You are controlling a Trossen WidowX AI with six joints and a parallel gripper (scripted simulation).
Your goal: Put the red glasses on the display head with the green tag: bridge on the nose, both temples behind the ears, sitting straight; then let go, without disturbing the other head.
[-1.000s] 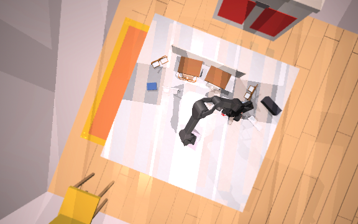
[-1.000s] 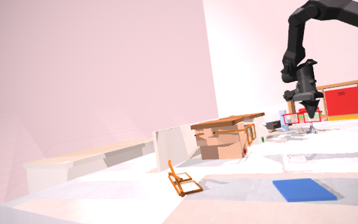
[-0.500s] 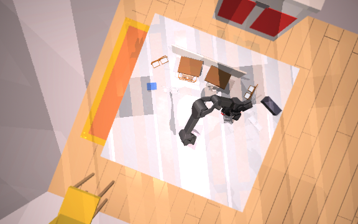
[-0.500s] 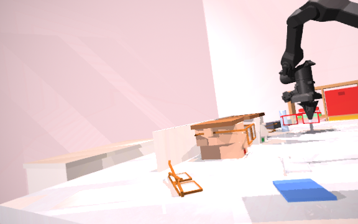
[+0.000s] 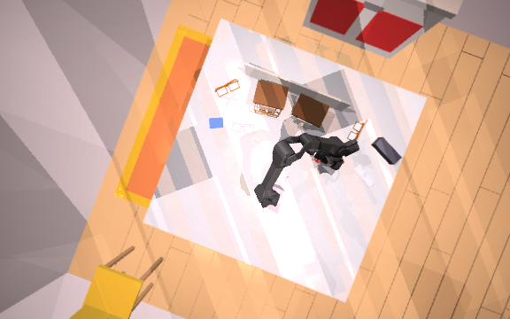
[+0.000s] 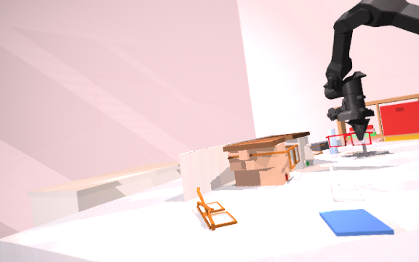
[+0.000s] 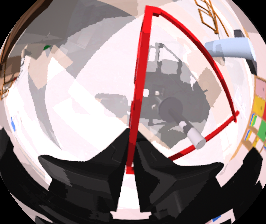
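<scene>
The white stand lies 60 mm to the right of my gripper tip and 30 mm below it. Round my gripper tip: white wall panel: 320 mm ahead, 240 mm to the left; then pale-blue cylinder: 100 mm ahead, 150 mm to the right, 10 mm below; then dark box: 160 mm ahead, 370 mm to the right, 40 mm below.
</scene>
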